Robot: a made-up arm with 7 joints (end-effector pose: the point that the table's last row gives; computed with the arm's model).
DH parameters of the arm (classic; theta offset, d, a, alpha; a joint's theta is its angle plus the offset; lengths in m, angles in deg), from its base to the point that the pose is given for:
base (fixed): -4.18 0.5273 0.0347 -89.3
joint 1: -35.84 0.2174 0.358 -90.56
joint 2: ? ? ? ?
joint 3: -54.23 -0.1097 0.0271 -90
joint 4: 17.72 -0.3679 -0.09 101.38
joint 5: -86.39 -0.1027 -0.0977 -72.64
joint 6: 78.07 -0.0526 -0.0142 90
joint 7: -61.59 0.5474 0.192 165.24
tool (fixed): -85.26 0.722 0 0
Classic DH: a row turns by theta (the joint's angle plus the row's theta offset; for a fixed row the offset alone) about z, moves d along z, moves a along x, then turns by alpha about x.
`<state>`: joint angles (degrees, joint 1 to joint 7).
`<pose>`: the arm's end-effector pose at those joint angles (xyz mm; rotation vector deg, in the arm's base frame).
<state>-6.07 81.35 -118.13 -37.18 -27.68 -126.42 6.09</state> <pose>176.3 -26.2 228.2 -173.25 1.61 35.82</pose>
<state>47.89 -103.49 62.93 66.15 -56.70 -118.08 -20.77</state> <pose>527.0 -118.3 434.3 45.39 -75.41 122.03</pose>
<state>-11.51 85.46 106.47 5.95 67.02 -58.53 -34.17</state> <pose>-216.5 236.5 1034.8 -89.50 98.97 93.41</pose>
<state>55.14 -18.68 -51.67 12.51 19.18 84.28 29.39</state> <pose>-9.9 231.7 -60.0 -69.03 -43.87 -6.06</pose>
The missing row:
joint 2: -3.8 0.0996 -0.0169 92.44
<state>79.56 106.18 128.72 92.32 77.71 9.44 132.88</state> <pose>508.4 41.4 161.7 -14.75 138.68 -11.57</pose>
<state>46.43 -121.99 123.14 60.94 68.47 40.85 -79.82</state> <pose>21.7 539.9 480.9 27.67 -106.87 12.81</pose>
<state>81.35 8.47 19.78 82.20 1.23 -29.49 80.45</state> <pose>-36.1 380.3 506.0 115.41 -99.70 -62.80</pose>
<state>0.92 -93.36 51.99 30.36 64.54 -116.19 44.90</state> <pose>282.8 -66.7 1277.0 38.84 44.44 43.34</pose>
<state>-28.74 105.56 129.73 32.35 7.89 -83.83 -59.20</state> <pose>18.0 342.5 861.4 35.54 -138.29 -71.42</pose>
